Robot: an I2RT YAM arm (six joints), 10 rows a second.
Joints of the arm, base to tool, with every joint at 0 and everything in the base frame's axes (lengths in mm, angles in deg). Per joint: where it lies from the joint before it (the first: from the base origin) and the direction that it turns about. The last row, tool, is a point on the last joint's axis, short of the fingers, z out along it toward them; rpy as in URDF.
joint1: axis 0 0 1 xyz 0 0 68
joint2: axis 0 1 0 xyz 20 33.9 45.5
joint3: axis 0 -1 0 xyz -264 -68.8 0
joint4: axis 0 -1 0 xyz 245 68.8 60
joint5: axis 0 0 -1 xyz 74 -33.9 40.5
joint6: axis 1 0 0 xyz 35.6 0 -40.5
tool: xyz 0 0 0 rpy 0 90 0
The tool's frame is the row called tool.
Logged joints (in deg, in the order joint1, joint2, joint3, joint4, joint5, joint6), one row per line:
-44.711, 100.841, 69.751, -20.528, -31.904, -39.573
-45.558, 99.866, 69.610, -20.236, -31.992, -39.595
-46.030, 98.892, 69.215, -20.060, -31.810, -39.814
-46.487, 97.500, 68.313, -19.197, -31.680, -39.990
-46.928, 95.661, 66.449, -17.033, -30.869, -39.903
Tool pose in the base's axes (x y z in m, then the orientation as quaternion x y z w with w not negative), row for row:
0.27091, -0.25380, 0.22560, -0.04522, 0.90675, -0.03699, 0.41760
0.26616, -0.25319, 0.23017, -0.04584, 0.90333, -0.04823, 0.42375
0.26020, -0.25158, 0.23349, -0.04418, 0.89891, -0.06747, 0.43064
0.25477, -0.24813, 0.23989, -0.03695, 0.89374, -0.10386, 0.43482
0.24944, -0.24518, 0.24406, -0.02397, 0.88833, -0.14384, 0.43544
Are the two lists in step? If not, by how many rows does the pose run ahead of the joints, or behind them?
The pose runs 2 rows ahead of the joints: the pose in row i belongs to the joints in row i + 2.
